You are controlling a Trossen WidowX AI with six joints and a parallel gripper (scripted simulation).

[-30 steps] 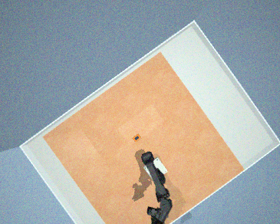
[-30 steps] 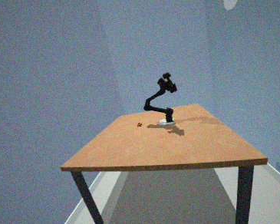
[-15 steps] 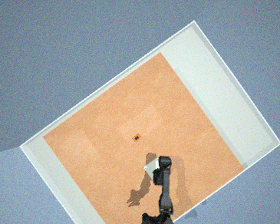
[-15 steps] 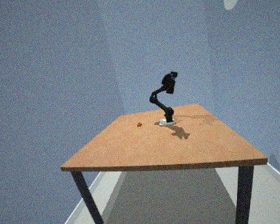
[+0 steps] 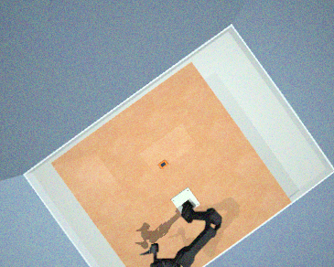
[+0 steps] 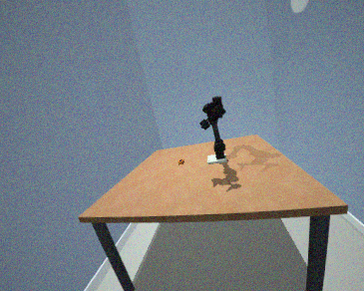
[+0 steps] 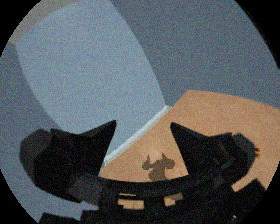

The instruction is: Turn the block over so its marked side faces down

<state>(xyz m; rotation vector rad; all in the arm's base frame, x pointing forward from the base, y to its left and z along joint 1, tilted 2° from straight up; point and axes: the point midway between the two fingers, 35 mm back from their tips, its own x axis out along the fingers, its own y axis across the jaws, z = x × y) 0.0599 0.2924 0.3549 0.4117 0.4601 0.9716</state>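
My gripper tip is 28 cm short of the orange-brown block, 39 cm to the left of it and 34 cm above it.
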